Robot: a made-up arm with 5 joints. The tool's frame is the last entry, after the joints. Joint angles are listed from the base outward. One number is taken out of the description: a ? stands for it. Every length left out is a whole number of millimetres.
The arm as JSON. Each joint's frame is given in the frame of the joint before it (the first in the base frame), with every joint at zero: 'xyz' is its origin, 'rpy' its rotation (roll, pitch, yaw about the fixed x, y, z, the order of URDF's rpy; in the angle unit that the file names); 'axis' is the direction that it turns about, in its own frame. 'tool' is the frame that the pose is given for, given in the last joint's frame.
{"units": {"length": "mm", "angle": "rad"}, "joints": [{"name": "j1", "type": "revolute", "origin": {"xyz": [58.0, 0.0, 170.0], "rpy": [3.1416, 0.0, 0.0]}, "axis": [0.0, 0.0, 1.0]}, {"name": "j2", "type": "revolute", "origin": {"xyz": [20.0, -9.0, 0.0], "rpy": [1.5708, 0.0, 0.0]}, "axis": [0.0, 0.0, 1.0]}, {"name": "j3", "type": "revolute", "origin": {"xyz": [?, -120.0, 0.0], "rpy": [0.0, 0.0, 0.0]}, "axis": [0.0, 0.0, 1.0]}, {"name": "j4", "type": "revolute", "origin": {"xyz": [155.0, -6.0, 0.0], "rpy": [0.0, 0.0, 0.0]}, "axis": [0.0, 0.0, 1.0]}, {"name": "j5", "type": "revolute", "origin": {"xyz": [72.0, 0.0, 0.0], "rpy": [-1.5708, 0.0, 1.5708]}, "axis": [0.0, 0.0, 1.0]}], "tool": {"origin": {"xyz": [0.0, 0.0, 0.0], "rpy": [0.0, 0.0, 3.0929]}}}
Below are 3 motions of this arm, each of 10 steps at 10 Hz.
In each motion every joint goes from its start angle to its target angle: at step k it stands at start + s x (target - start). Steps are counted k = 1, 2, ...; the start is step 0. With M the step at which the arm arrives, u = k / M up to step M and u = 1 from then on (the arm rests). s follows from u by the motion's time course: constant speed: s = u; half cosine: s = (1 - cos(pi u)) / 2; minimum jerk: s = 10 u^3 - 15 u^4 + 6 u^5.
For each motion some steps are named. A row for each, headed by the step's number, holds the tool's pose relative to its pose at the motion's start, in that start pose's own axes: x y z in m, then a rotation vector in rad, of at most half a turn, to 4 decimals.
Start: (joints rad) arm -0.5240 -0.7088 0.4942 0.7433 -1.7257
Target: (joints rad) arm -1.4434 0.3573 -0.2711 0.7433 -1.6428
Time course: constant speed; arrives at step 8
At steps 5, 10:
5: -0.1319 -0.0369 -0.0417 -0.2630 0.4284 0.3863
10: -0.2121 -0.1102 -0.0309 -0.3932 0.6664 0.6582

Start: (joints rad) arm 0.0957 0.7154 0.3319 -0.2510 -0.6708
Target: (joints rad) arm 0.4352 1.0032 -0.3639 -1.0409 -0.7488
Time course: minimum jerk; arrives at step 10
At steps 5, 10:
5: 0.0839 0.0040 -0.0062 0.2906 -0.5438 -0.1199
10: 0.1542 -0.0124 0.0226 0.5594 -1.1047 -0.1385

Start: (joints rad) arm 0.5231 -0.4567 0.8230 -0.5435 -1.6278
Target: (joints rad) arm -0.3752 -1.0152 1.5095 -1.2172 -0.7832
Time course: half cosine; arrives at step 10
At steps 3, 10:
3: -0.0359 0.0003 0.0216 0.1088 0.1824 0.1306
10: -0.0965 -0.0009 0.1401 0.7374 0.6193 0.3835

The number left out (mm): 30.0
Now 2 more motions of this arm.
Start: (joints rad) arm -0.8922 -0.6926 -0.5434 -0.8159 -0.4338
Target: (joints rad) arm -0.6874 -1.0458 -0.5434 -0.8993 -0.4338
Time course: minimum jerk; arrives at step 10
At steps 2, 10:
2: 0.0056 0.0033 -0.0022 0.0167 -0.0198 0.0104
10: 0.0886 0.0772 -0.0157 0.3196 -0.3237 0.1580

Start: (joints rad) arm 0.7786 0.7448 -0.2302 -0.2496 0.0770
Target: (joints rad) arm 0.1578 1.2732 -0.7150 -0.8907 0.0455
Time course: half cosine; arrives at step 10
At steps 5, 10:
5: -0.0088 0.1055 0.0012 0.3033 -0.3026 0.0204
10: -0.0327 0.2007 0.0459 0.6223 -0.5859 -0.0508

